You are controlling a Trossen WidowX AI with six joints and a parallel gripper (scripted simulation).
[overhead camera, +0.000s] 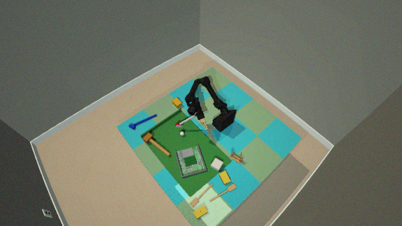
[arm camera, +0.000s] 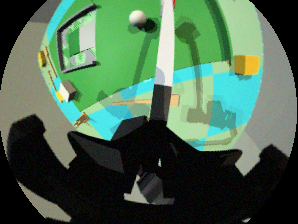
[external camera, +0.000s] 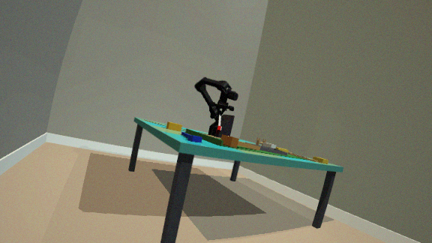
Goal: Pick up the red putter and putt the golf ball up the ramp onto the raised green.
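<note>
The red putter is 10 cm ahead of my gripper tip, 5 cm to the right of it and 3 cm below it. From my gripper tip the other things lie so: white block: 40 cm to the left, 21 cm ahead, 14 cm below; then white golf ball: 20 cm ahead, 14 cm below, 4 cm to the right; then yellow block: 34 cm to the right, 14 cm below, 1 cm behind.
</note>
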